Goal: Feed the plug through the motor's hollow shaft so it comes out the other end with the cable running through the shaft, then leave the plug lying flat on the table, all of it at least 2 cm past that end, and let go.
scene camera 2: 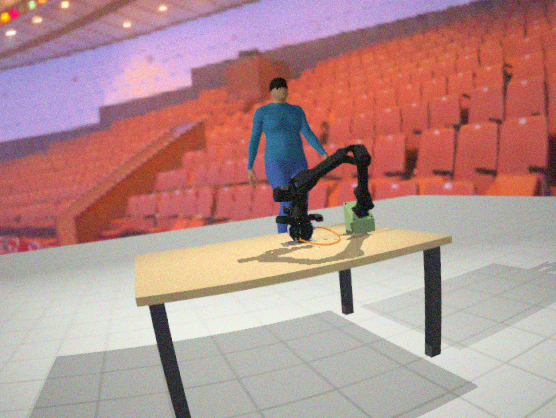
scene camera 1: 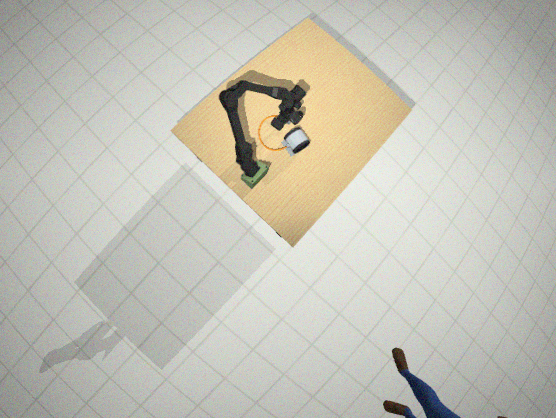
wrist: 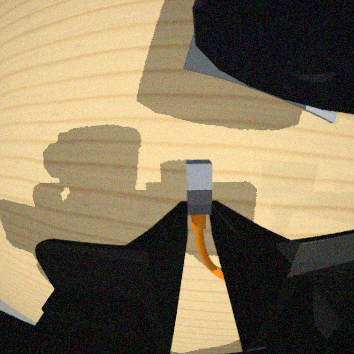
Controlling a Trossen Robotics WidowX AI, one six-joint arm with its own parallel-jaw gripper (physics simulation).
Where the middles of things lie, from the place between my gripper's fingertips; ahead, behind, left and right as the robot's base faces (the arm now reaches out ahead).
The grey plug (wrist: 198, 171) lies 1 cm to the right of my hand.
